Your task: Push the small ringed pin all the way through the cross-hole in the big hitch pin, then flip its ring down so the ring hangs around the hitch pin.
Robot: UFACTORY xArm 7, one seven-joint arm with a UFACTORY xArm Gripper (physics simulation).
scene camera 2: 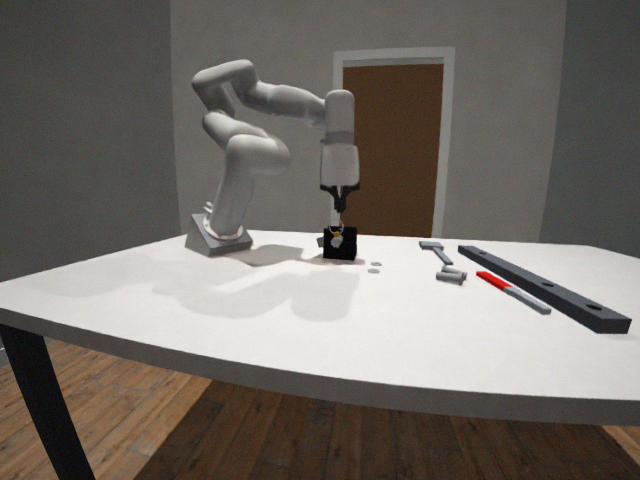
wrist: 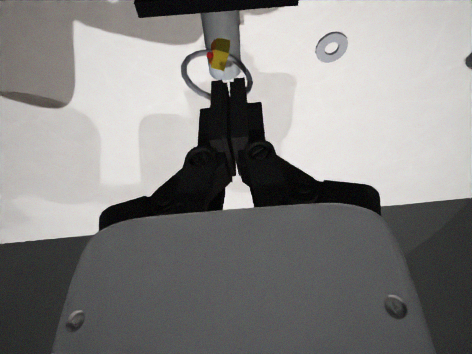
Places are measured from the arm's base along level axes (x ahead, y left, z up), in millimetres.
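Pixels of known places: gripper, fingertip midpoint: (scene camera 2: pixel 340 212) (wrist: pixel 232 101); arm's base, link origin: (scene camera 2: pixel 223 227).
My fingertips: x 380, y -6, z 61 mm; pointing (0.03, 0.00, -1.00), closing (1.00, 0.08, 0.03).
Ahead of a thing's pixels: the offset from my fingertips to its top centre. "pt": to the spot under its first point. Level surfaces: height alone.
The big hitch pin (scene camera 2: pixel 336 241) (wrist: pixel 220 27) is a light grey cylinder that sticks out of the black bracket {pt dx +23, dy +22, dz -89 mm} (scene camera 2: pixel 348 243) (wrist: pixel 215 7). The small ringed pin {dx -6, dy -10, dz -15 mm} (scene camera 2: pixel 336 234) (wrist: pixel 220 54), yellow with a red spot in the wrist view, sits at the hitch pin's end. Its thin grey ring {dx -8, dy -10, dz -15 mm} (scene camera 2: pixel 341 224) (wrist: pixel 184 71) stands up above the hitch pin in the scene view. My gripper (scene camera 2: pixel 340 210) (wrist: pixel 232 101) is shut with nothing between its fingers. Its tips are above the ring and the hitch pin's end, and overlap part of the ring in the wrist view. Whether they touch it cannot be told.
Two flat washers {dx +104, dy +3, dz -135 mm} (scene camera 2: pixel 375 264) {dx +99, dy -60, dz -135 mm} (wrist: pixel 339 54) lie right of the bracket. Farther right lie a hammer {dx +297, dy +174, dz -121 mm} (scene camera 2: pixel 438 252), short grey cylinders {dx +270, dy -89, dz -110 mm} (scene camera 2: pixel 449 277), a red-handled tool {dx +383, dy -121, dz -127 mm} (scene camera 2: pixel 493 280) and a long dark bar {dx +436, dy -21, dz -113 mm} (scene camera 2: pixel 532 280) with holes. All rest on the white table {dz -138 mm} (scene camera 2: pixel 206 330).
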